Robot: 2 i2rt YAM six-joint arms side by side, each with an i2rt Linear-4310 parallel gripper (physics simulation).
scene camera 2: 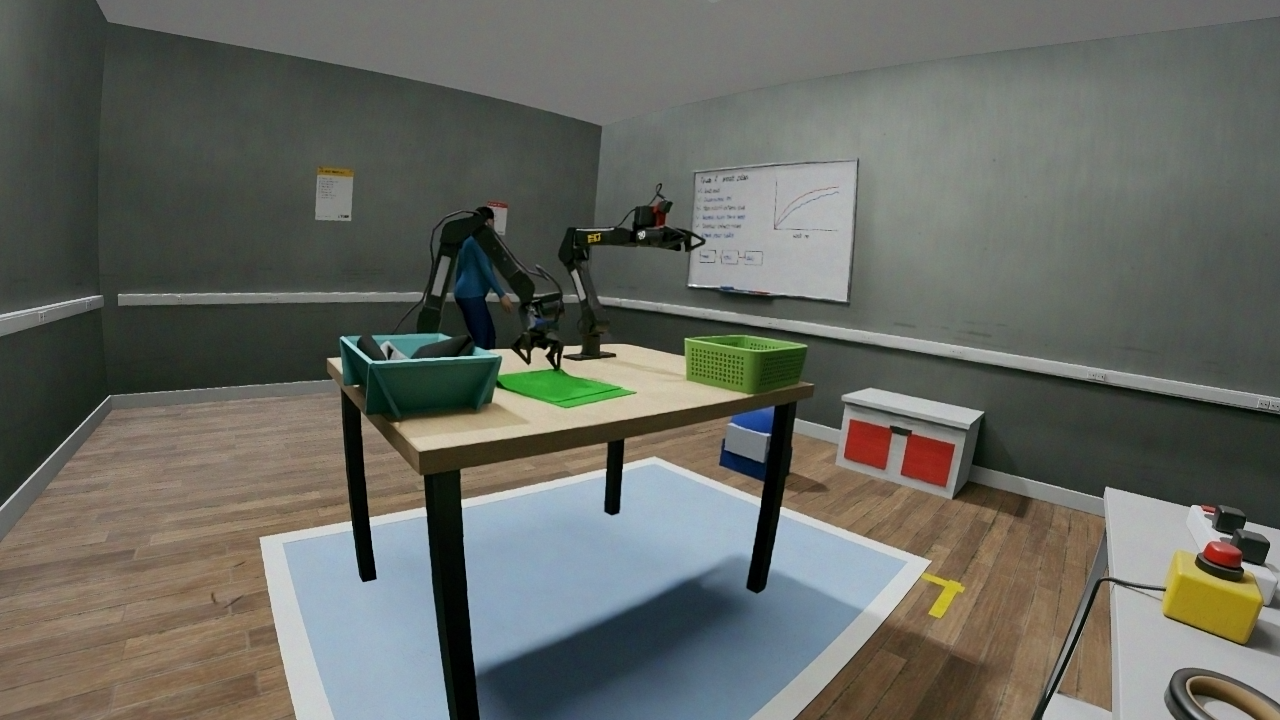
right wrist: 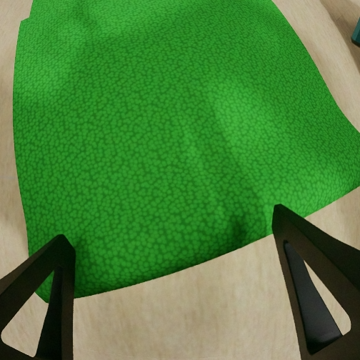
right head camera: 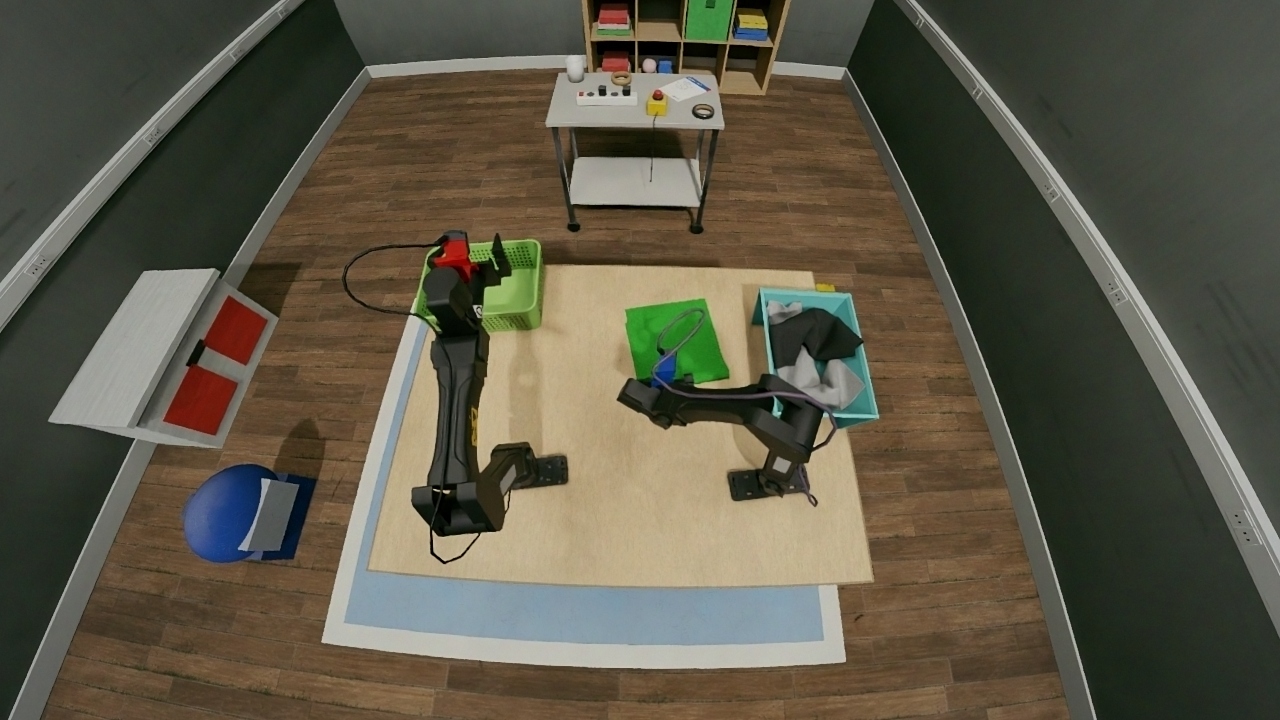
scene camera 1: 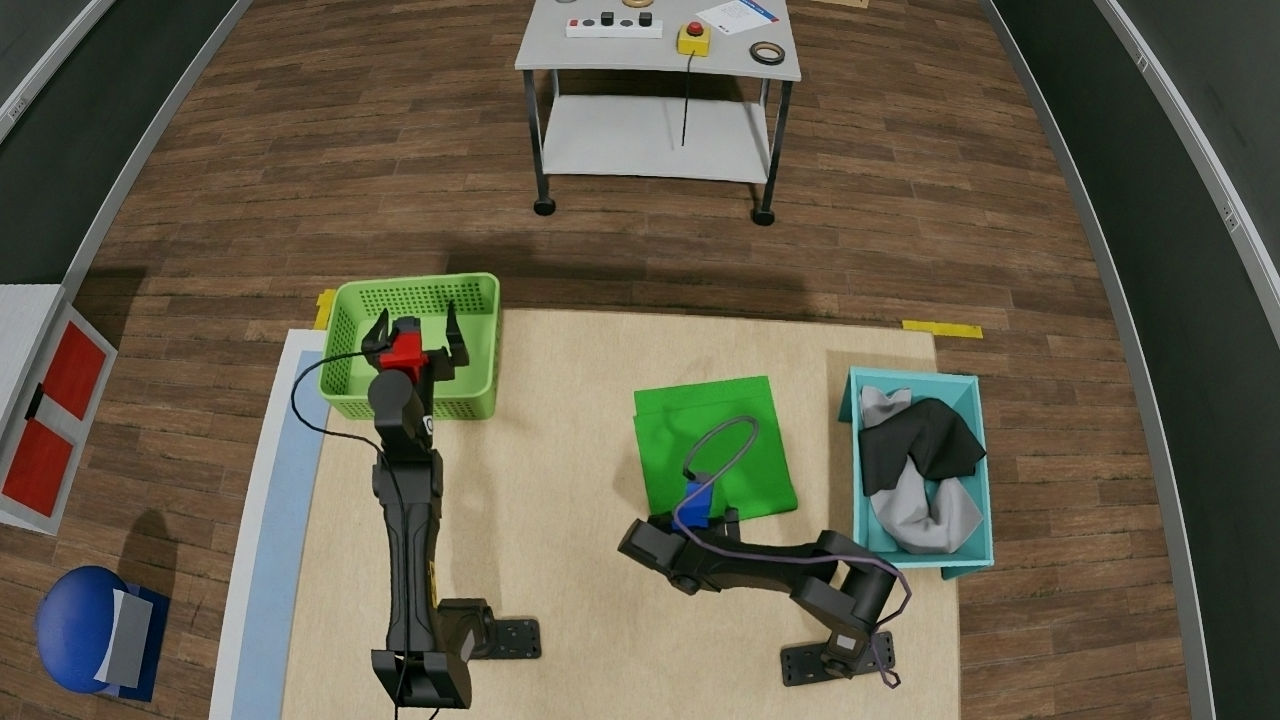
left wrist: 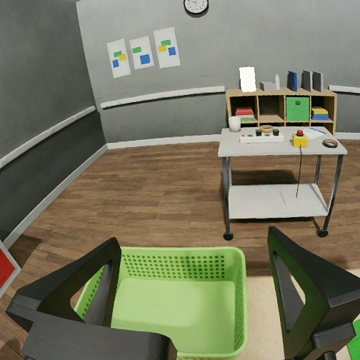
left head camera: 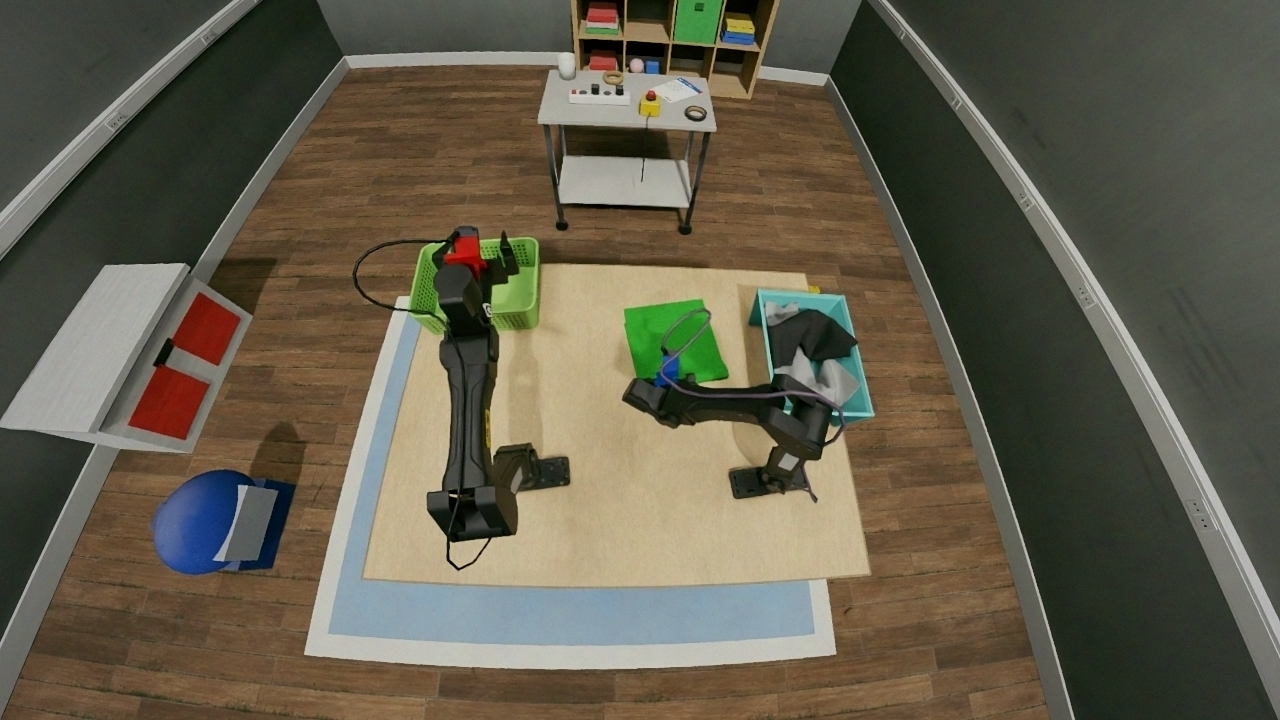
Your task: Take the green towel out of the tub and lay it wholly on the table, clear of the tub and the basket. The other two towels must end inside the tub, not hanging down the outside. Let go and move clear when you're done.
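Observation:
The green towel (left head camera: 657,335) (right head camera: 657,333) (scene camera 1: 666,438) (scene camera 2: 565,388) (right wrist: 150,125) lies nearly flat on the table (left head camera: 581,501) (scene camera 1: 572,465), apart from the tub and the basket. A black towel (left head camera: 810,334) (scene camera 1: 921,438) and a grey towel (left head camera: 832,380) (scene camera 1: 926,517) lie inside the teal tub (left head camera: 859,358) (scene camera 1: 984,501) (scene camera 2: 438,386). My right gripper (right wrist: 163,233) (scene camera 2: 541,362) is open, its fingertips at the green towel's near edge. My left gripper (left wrist: 190,241) (scene camera 1: 418,313) is open and empty, high over the green basket (scene camera 1: 487,358) (scene camera 2: 747,367) (left wrist: 240,300).
A white cart (left head camera: 626,111) (scene camera 1: 662,67) with a power strip, a yellow button box and tape stands behind the table. The tub is at the table's right edge in the head views, the basket at its back left corner. A person (scene camera 2: 477,286) stands behind the table in scene camera 2.

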